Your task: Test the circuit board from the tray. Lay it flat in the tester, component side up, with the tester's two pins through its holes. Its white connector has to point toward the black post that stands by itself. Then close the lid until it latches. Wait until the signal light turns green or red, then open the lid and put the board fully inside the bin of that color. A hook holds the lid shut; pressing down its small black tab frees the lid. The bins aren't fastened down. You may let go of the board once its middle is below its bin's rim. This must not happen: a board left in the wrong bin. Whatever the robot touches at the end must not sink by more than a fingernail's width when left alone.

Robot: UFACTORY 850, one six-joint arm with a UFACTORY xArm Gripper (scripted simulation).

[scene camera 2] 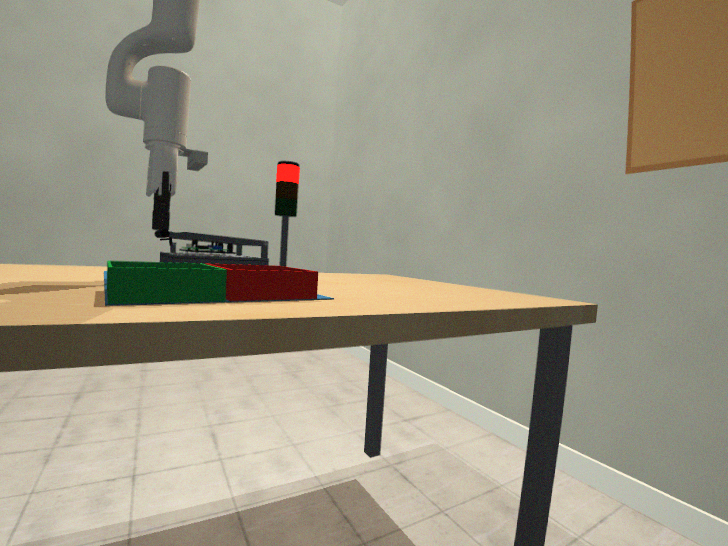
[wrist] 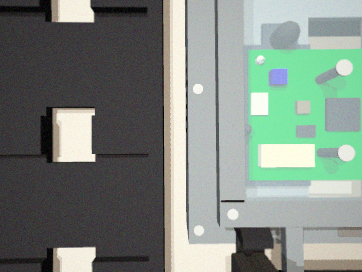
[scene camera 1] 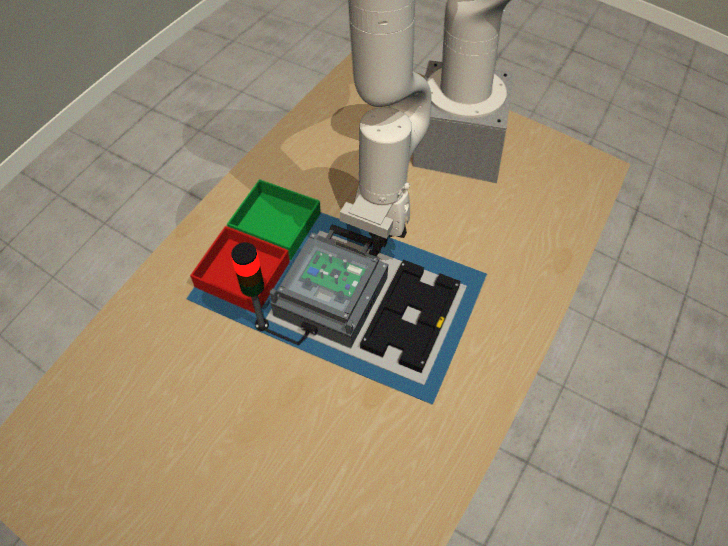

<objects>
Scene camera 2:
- gripper: 160,230
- green bin: 154,282
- red bin: 245,282
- clear lid: 164,233
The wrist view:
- clear lid: 281,80
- latch hook: 260,238
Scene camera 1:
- green bin: 272,211
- red bin: 215,274
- clear lid: 328,276
</objects>
